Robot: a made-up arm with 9 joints. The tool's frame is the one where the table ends. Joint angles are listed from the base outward.
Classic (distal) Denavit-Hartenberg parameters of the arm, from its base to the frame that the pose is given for. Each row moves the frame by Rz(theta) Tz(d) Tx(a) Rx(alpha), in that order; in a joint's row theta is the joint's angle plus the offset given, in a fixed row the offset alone. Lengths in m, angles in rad.
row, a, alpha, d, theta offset
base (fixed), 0, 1.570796, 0.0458, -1.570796
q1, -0.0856, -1.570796, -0.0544, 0
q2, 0.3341, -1.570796, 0.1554, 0
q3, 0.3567, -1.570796, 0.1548, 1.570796
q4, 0.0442, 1.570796, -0.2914, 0
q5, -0.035, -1.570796, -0.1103, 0
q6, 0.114, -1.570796, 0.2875, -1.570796
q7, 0.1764, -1.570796, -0.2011, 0
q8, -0.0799, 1.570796, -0.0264, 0
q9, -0.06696, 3.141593, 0, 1.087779
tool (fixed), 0, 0, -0.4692, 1.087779
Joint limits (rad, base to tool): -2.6..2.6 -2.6..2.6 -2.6..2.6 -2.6..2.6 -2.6..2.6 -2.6..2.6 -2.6..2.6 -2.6..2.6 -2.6..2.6
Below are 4 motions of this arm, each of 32 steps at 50 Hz.
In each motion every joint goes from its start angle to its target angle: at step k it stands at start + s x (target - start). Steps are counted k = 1, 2, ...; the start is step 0. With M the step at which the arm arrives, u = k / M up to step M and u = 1 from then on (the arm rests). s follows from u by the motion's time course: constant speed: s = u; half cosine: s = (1 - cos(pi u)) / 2; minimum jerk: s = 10 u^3 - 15 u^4 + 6 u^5.
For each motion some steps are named. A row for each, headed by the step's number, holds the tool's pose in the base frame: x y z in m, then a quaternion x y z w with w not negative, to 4 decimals.
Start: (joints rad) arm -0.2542 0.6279 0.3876 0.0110 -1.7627 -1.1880 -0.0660 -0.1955 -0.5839
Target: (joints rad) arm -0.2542 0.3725 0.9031 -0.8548 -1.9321 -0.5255 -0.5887 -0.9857 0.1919
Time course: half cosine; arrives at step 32
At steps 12, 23, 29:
12: 0.4603 0.0696 -0.6234 -0.5521 -0.3163 0.3714 0.6762
23: 0.2598 0.1773 -0.5672 -0.4988 0.0193 -0.0901 0.8618
29: 0.2148 0.2588 -0.5031 -0.4623 0.1526 -0.2204 0.8452

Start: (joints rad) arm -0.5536 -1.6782 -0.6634 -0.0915 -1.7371 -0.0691 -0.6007 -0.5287 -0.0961
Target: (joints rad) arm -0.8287 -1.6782 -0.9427 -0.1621 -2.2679 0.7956 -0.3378 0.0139 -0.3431
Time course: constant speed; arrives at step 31
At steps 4, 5, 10, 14, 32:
4: -1.0705 0.1752 0.1168 -0.2960 0.9420 -0.0244 0.1565
5: -1.0793 0.1671 0.1291 -0.2980 0.9426 -0.0243 0.1487
10: -1.1183 0.1218 0.1946 -0.3134 0.9429 -0.0243 0.1107
14: -1.1422 0.0792 0.2508 -0.3321 0.9394 -0.0242 0.0816
32: -1.1457 -0.1486 0.5010 0.4606 -0.8871 0.0155 0.0250

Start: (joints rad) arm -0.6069 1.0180 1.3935 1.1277 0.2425 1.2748 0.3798 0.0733 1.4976
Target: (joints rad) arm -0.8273 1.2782 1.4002 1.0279 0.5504 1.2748 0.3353 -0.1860 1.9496
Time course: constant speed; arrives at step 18
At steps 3, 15, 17, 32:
3: 0.0367 -0.2312 0.1027 -0.4941 0.2345 0.5593 0.6230
15: 0.1725 -0.1933 0.1492 -0.5417 0.0762 0.5680 0.6149
17: 0.1936 -0.1831 0.1568 -0.5456 0.0470 0.5686 0.6139
32: 0.2038 -0.1775 0.1606 -0.5471 0.0322 0.5687 0.6134

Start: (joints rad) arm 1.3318 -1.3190 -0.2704 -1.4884 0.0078 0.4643 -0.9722 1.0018 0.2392
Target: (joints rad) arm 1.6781 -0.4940 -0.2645 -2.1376 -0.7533 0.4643 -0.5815 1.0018 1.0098
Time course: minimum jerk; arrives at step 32
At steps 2, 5, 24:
2: 0.2215 -0.2849 0.3073 -0.7671 -0.3850 0.4015 0.3195
5: 0.2313 -0.2748 0.3244 -0.7654 -0.3924 0.4060 0.3089
24: 0.4484 0.3928 0.4442 -0.3771 -0.6803 0.6231 0.0817

